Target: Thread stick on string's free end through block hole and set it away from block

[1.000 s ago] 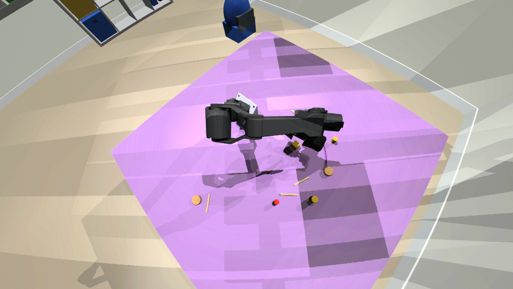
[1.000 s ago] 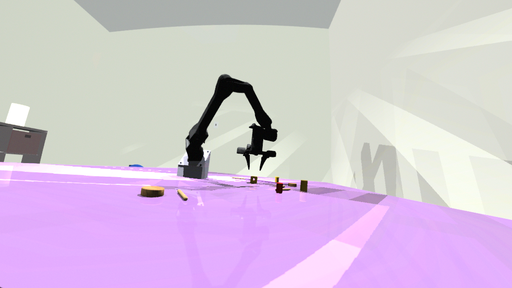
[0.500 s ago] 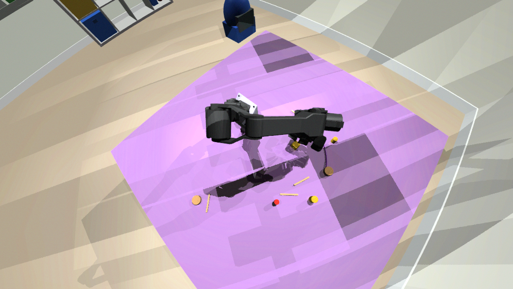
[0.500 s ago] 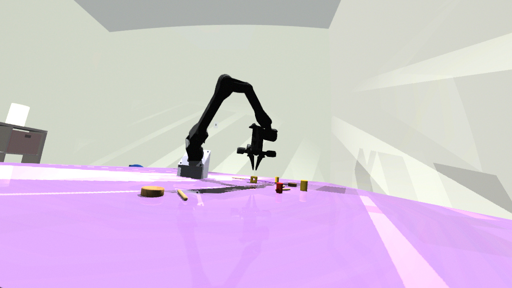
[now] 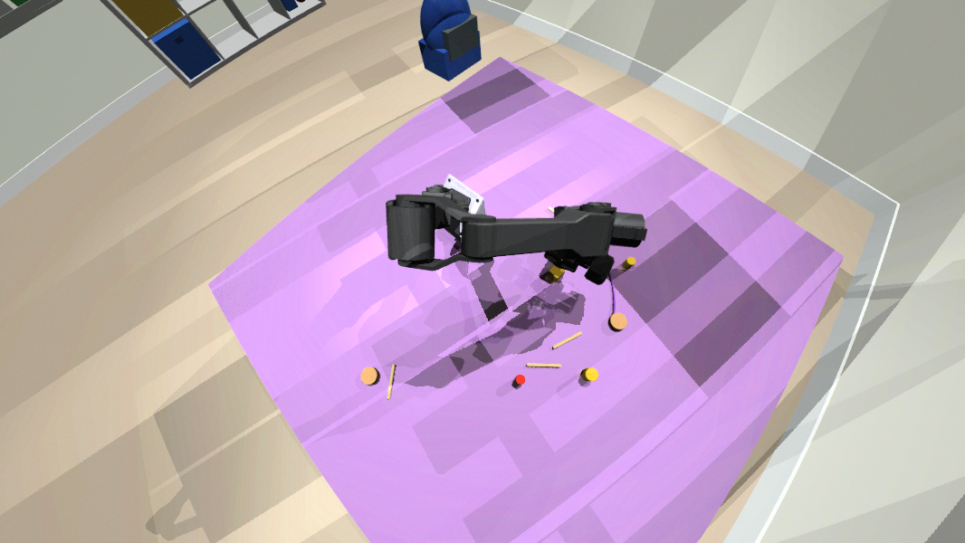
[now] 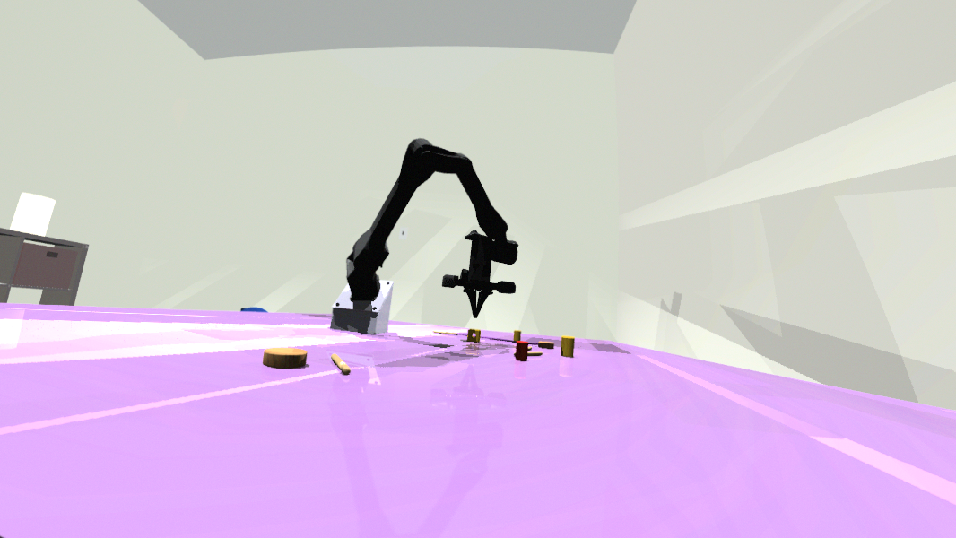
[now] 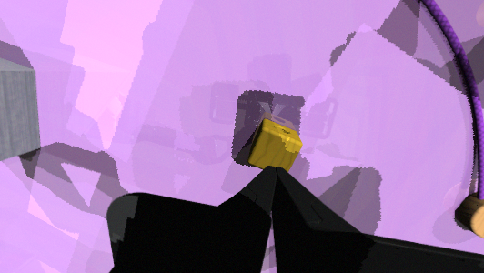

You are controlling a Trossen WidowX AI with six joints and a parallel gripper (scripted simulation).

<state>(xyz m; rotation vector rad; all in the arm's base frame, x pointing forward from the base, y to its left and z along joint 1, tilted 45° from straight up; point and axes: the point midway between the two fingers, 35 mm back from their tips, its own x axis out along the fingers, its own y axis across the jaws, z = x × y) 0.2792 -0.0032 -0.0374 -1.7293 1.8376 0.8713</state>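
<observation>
My gripper tip is now 4 cm above the yellow wooden block. Round my gripper tip: thin stick (7 cm behind, 15 cm to the left, 6 cm below); red piece (7 cm ahead, 26 cm to the right, 4 cm below).
</observation>
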